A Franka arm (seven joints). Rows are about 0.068 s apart.
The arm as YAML. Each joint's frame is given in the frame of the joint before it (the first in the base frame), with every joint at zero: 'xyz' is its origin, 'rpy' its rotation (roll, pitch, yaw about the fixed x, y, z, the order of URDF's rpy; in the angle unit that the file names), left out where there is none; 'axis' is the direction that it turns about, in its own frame. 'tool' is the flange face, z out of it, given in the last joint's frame.
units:
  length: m
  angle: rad
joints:
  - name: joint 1
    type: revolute
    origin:
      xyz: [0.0, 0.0, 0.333]
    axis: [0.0, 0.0, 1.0]
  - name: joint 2
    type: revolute
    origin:
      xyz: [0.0, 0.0, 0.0]
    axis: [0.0, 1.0, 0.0]
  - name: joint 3
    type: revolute
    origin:
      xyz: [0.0, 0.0, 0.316]
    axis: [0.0, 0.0, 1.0]
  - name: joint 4
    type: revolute
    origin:
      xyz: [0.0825, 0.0, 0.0]
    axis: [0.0, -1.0, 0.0]
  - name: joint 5
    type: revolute
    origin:
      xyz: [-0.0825, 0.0, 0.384]
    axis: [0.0, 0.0, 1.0]
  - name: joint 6
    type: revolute
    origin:
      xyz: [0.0, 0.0, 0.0]
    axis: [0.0, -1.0, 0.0]
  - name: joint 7
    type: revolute
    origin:
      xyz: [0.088, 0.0, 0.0]
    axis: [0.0, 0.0, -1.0]
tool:
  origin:
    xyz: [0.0, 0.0, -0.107]
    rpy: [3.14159, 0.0, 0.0]
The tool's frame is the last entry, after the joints.
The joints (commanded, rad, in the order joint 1, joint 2, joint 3, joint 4, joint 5, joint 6, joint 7), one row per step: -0.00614, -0.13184, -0.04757, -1.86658, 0.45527, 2.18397, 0.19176; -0.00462, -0.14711, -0.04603, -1.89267, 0.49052, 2.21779, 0.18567; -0.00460, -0.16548, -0.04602, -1.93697, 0.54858, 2.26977, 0.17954; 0.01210, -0.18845, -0.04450, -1.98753, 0.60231, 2.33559, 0.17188; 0.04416, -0.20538, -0.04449, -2.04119, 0.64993, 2.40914, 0.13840; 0.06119, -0.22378, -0.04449, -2.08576, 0.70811, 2.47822, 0.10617; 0.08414, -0.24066, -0.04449, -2.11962, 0.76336, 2.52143, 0.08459; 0.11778, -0.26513, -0.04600, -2.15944, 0.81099, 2.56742, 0.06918; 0.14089, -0.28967, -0.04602, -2.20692, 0.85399, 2.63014, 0.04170; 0.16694, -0.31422, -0.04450, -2.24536, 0.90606, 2.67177, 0.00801; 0.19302, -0.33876, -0.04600, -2.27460, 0.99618, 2.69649, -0.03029; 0.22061, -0.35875, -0.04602, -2.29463, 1.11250, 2.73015, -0.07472; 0.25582, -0.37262, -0.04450, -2.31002, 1.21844, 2.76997, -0.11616; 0.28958, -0.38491, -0.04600, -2.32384, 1.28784, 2.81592, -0.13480; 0.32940, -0.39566, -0.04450, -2.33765, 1.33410, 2.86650, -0.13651; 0.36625, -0.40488, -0.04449, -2.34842, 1.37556, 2.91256, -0.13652
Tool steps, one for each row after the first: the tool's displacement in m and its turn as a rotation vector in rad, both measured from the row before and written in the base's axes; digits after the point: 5 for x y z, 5 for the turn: -0.00342, 0.00081, -0.00072, 0.02869, -0.02293, -0.01320; -0.00435, -0.00193, -0.00639, 0.04893, -0.02382, -0.03139; -0.00563, 0.00619, -0.00618, 0.04034, -0.03208, -0.02254; -0.00465, 0.01195, -0.01090, 0.01707, -0.03651, 0.00266; -0.00556, 0.00311, -0.00637, 0.02584, -0.04001, -0.01858; -0.00581, 0.00773, -0.00475, 0.03192, -0.02248, -0.00689; -0.00871, 0.01134, -0.00409, 0.02763, -0.02126, -0.00380; -0.00933, 0.00419, -0.00703, 0.00980, -0.02850, -0.01815; -0.00964, 0.00776, -0.00496, 0.01658, -0.02279, -0.00085; -0.00953, 0.00653, -0.00323, 0.05266, -0.01591, -0.00475; -0.00827, 0.00624, -0.00162, 0.06887, -0.02095, -0.01858; -0.00740, 0.01000, -0.00255, 0.05673, -0.01716, -0.01617; -0.00679, 0.00719, -0.00179, 0.03766, -0.00952, -0.02527; -0.00740, 0.01099, -0.00181, 0.02547, -0.00274, -0.02037; -0.00690, 0.00923, -0.00143, 0.02376, -0.00016, -0.02010
